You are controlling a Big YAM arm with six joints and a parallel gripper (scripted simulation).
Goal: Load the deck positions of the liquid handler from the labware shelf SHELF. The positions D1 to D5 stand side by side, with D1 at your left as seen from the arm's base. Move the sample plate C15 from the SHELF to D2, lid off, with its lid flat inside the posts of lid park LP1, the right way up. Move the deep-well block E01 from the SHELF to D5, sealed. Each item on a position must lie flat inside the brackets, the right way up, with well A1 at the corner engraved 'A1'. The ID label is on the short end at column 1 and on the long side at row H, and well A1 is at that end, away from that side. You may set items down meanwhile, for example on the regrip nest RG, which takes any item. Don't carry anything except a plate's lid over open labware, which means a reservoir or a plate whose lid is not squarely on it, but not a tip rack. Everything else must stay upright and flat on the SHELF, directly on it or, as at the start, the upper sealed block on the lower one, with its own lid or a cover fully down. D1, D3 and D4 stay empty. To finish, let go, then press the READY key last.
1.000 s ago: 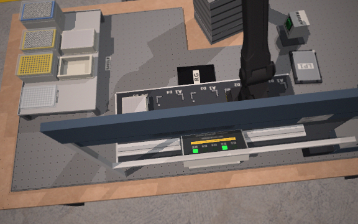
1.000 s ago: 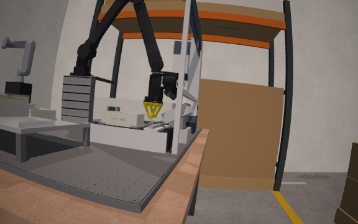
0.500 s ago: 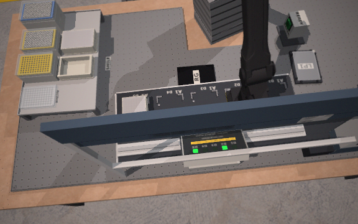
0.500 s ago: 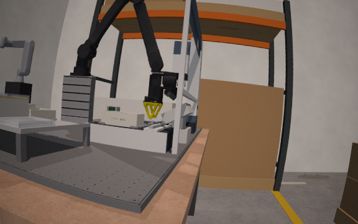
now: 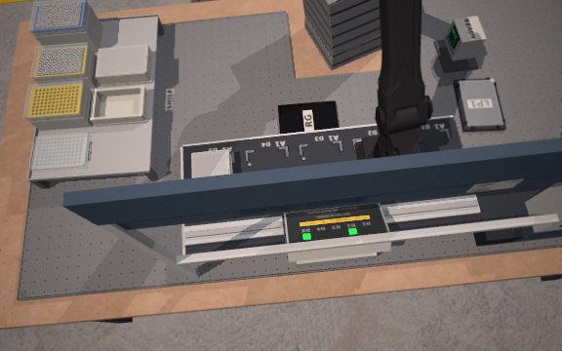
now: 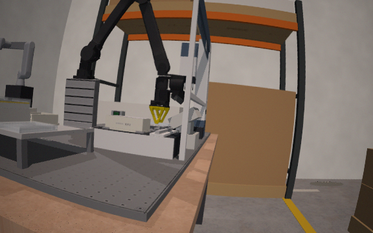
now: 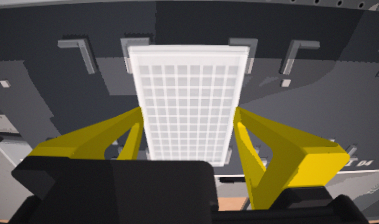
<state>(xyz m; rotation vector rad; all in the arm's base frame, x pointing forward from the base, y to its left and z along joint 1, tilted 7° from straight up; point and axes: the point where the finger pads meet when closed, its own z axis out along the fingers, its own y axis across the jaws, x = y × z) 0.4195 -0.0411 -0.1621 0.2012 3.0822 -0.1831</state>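
Now: the sample plate C15 10 mm below my hand and 10 mm behind it. From my hand the other things lie so: clear plate lid: 310 mm to the left, 120 mm behind, 60 mm below; lid park LP1: 310 mm to the left, 120 mm behind, 70 mm below; black regrip nest RG: 190 mm behind, 120 mm to the right, 70 mm below.
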